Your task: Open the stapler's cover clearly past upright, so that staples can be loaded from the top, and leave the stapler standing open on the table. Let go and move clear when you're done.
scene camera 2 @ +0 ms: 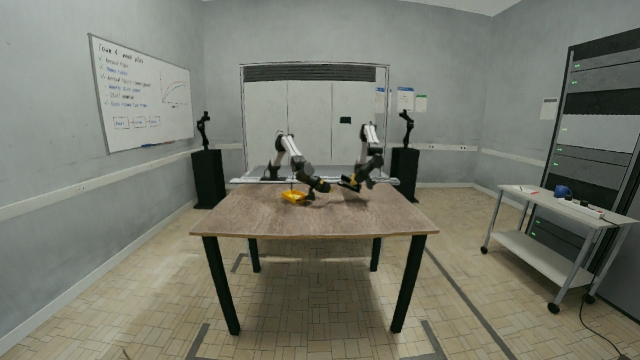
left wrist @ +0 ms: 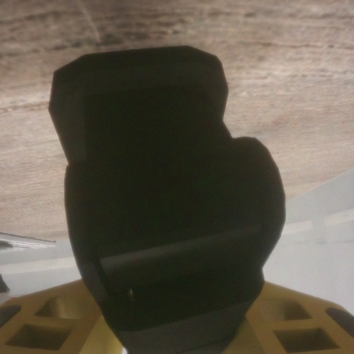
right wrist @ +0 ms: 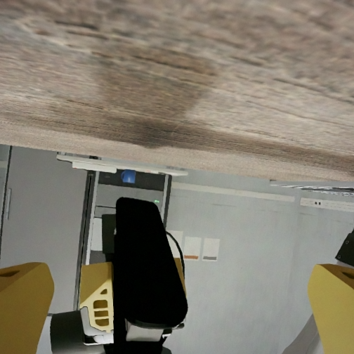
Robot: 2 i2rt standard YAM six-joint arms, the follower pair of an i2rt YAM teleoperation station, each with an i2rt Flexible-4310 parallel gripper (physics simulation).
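Frame: origin at the left arm's base, x ahead, y left, z up, level; centimetres.
Seen in the pictures: left gripper, between the fingertips: (scene camera 2: 350, 184); right gripper, between the fingertips: (scene camera 2: 330, 189); right arm's base, origin of its link: (scene camera 2: 273, 179).
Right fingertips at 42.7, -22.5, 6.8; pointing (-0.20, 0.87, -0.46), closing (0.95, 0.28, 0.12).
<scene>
Pixels of each thing's top centre, then the offset from my right fingertips to it, as dx, dy, dz. "spot": a spot on its surface instead. Level surfaces: height alone.
- black stapler, a spot on its surface: (scene camera 2: 349, 186) spot: +0.2, +10.4, +1.8
- table, height of its surface: dz -7.2
- yellow tray, centre of its top: (scene camera 2: 294, 193) -3.5, -20.5, -4.4
The black stapler (scene camera 2: 349, 186) (left wrist: 170, 175) (right wrist: 145, 245) is held above the table (scene camera 2: 315, 220). It fills the middle of the left wrist view as a dark shape, and its broad black face shows in the right wrist view. Its cover angle is hard to tell. My left gripper (scene camera 2: 353, 179) (left wrist: 173, 282) is shut on the stapler, with a yellow finger on either side of it. My right gripper (scene camera 2: 328, 189) is open, its yellow fingers wide apart. It is low over the table, to the left of the stapler in the scene view and apart from it.
A yellow tray (scene camera 2: 293, 200) stands on the table at the left of the right gripper in the scene view. The white rail (scene camera 2: 240, 180) runs along the table's far edge. A trolley (scene camera 2: 530, 256) with a blue mug (scene camera 2: 561, 191) stands off to the right.
</scene>
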